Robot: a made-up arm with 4 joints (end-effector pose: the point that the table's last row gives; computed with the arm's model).
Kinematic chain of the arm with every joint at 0, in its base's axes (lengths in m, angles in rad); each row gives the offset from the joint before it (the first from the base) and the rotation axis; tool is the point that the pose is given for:
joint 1: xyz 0 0 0.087 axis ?
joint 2: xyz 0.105 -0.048 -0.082 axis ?
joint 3: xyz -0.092 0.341 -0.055 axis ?
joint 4: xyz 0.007 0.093 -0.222 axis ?
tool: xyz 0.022 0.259 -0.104
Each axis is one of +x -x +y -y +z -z.
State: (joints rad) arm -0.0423 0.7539 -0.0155 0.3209
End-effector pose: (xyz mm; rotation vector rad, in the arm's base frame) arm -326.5 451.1 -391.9 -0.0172 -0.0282 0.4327
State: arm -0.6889 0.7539 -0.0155 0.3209
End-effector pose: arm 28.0 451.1 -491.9 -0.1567 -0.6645 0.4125
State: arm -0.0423 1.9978 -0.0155 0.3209
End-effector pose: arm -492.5 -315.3 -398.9 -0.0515 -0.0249 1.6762
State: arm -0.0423 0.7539 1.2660 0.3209
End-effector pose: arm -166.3 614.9 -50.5 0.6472 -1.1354 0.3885
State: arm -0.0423 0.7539 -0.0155 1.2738
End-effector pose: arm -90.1 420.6 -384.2 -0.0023 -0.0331 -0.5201
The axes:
joint 1: +y
joint 2: +z
joint 3: -y
joint 4: -z

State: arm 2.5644 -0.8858 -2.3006 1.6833
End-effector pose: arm -129.1 589.0 140.0 1.0316 -0.7579 -0.4946
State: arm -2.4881 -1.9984 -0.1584 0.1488
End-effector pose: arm -319.6 -262.7 923.0 2.3792 -1.2175 -0.6196
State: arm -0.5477 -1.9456 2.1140 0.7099
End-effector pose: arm 449.5 -355.0 591.1 1.0680 2.1422 1.7837
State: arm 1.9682 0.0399 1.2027 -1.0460
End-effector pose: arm -496.8 539.8 57.3 0.4365 0.6716 0.9918
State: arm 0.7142 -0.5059 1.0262 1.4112
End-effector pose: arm 408.8 191.3 -370.9 -0.1104 -0.5478 -1.7062
